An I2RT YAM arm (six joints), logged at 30 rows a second.
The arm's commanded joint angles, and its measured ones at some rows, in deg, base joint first. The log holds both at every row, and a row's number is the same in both.
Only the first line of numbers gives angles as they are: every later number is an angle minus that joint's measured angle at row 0.
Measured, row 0: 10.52 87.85 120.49 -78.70 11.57 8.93
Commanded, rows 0 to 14: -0.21 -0.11 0.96 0.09 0.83 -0.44; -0.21 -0.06 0.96 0.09 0.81 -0.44; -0.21 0.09 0.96 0.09 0.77 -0.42; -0.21 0.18 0.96 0.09 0.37 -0.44; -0.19 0.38 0.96 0.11 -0.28 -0.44; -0.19 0.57 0.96 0.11 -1.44 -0.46; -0.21 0.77 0.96 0.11 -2.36 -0.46; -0.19 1.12 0.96 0.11 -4.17 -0.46; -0.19 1.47 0.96 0.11 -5.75 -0.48; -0.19 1.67 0.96 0.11 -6.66 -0.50; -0.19 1.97 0.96 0.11 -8.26 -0.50; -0.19 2.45 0.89 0.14 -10.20 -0.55; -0.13 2.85 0.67 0.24 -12.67 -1.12; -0.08 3.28 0.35 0.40 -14.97 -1.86; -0.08 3.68 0.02 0.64 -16.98 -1.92
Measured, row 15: 0.00 2.34 -0.03 0.14 -8.83 -0.50
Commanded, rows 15 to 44: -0.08 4.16 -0.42 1.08 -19.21 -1.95; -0.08 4.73 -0.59 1.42 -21.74 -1.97; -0.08 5.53 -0.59 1.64 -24.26 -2.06; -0.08 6.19 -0.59 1.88 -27.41 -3.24; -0.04 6.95 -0.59 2.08 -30.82 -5.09; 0.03 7.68 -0.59 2.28 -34.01 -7.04; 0.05 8.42 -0.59 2.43 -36.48 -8.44; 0.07 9.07 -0.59 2.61 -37.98 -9.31; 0.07 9.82 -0.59 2.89 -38.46 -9.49; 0.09 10.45 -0.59 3.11 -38.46 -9.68; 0.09 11.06 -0.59 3.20 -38.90 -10.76; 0.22 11.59 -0.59 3.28 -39.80 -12.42; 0.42 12.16 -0.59 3.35 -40.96 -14.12; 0.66 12.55 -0.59 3.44 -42.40 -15.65; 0.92 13.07 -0.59 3.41 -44.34 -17.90; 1.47 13.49 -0.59 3.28 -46.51 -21.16; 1.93 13.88 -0.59 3.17 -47.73 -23.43; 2.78 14.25 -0.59 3.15 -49.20 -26.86; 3.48 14.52 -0.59 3.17 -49.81 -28.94; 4.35 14.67 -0.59 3.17 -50.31 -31.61; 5.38 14.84 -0.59 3.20 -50.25 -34.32; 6.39 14.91 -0.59 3.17 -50.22 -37.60; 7.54 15.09 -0.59 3.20 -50.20 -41.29; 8.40 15.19 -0.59 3.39 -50.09 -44.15; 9.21 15.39 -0.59 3.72 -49.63 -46.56; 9.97 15.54 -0.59 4.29 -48.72 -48.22; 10.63 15.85 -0.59 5.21 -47.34 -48.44; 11.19 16.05 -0.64 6.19 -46.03 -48.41; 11.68 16.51 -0.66 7.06 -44.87 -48.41; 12.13 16.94 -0.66 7.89 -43.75 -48.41
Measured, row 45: 11.54 15.74 -0.29 6.82 -46.57 -43.37
